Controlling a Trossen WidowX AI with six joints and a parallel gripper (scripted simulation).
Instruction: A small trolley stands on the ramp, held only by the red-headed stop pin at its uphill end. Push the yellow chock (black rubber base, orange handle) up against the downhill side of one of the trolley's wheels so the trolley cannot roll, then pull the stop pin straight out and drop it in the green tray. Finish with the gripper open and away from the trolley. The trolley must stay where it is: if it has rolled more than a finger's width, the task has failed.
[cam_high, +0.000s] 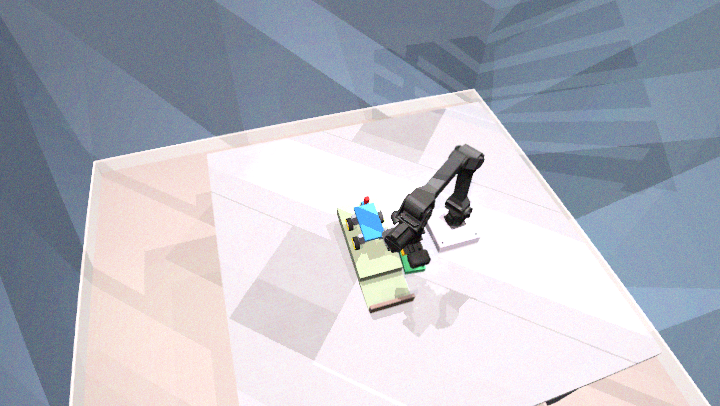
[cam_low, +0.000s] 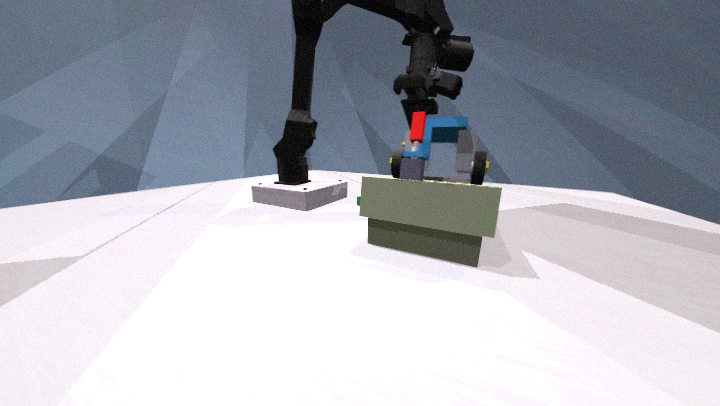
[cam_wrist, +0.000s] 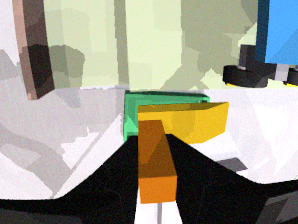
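Right now the red-headed stop pin is 40 mm ahead of my gripper tip, 240 mm to the right of it and 20 mm below it. From my gripper tip the other things lie so: yellow chock: 20 mm to the right, 10 mm below; then blue trolley: 60 mm ahead, 150 mm to the right, 40 mm below; then green tray: 60 mm behind, 40 mm to the right, 160 mm below.
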